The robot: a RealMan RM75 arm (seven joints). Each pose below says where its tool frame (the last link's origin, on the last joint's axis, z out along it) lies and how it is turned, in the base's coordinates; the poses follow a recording.
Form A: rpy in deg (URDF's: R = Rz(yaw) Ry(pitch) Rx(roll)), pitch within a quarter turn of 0, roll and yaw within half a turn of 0; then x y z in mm.
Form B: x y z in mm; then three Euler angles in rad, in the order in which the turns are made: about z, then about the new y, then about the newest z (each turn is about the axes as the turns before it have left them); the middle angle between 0 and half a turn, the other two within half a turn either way. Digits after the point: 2 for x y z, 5 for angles.
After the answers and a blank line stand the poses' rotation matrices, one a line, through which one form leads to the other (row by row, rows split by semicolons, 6 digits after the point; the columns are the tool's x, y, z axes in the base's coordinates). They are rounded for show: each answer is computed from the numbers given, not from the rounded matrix.
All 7 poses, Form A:
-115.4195 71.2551 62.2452 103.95 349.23 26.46
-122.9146 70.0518 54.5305 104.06 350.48 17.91
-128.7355 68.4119 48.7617 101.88 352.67 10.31
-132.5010 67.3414 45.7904 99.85 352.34 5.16
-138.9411 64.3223 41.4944 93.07 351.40 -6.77
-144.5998 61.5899 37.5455 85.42 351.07 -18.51
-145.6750 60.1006 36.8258 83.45 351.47 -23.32
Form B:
103.95 349.23 26.46 3.08007 1.70918 -0.29741
104.06 350.48 17.91 3.06915 1.75726 -0.29575
101.88 352.67 10.31 3.06272 1.80310 -0.29938
99.85 352.34 5.16 3.07194 1.83410 -0.29858
93.07 351.40 -6.77 3.09742 1.90364 -0.30589
85.42 351.07 -18.51 3.11730 1.96906 -0.30366
83.45 351.47 -23.32 3.11717 1.99508 -0.31355

0.149651 -0.018438 -0.988567; 0.284383 -0.956775 0.060896; -0.946959 -0.290245 -0.137939
0.197971 -0.015350 -0.980088; 0.277858 -0.957985 0.071129; -0.940001 -0.286406 -0.185388
0.242538 -0.007599 -0.970112; 0.276675 -0.957900 0.076675; -0.929853 -0.287002 -0.230224
0.268622 0.009862 -0.963195; 0.276137 -0.958767 0.067194; -0.922817 -0.284024 -0.260269
0.324557 0.056186 -0.944196; 0.287087 -0.956995 0.041735; -0.901246 -0.284612 -0.326730
0.377231 0.092749 -0.921463; 0.289936 -0.956784 0.022390; -0.879565 -0.275611 -0.387820
0.399013 0.103710 -0.911061; 0.298780 -0.954063 0.022251; -0.866902 -0.281085 -0.411670

